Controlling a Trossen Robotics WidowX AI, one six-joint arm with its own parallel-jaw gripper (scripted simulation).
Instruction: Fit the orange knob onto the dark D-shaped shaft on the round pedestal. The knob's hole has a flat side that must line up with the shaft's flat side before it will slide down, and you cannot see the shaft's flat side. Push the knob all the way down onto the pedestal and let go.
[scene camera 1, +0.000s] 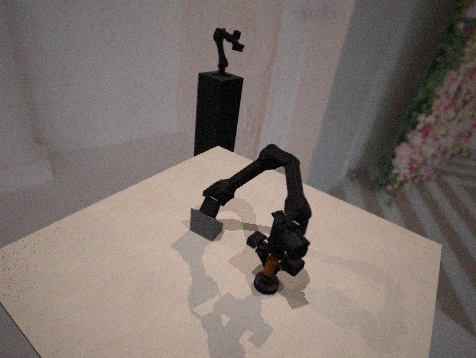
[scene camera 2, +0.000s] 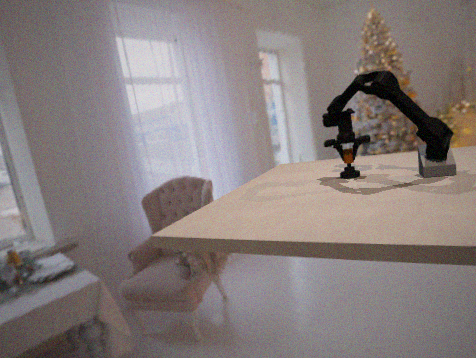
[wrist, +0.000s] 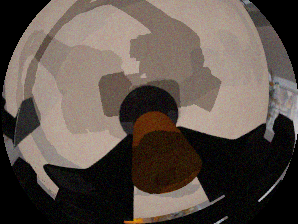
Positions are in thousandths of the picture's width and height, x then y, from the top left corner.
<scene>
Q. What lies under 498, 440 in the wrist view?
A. A dark round pedestal.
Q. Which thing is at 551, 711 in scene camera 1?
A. My gripper.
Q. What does my gripper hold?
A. An orange knob.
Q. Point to my gripper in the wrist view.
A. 522, 605
</scene>
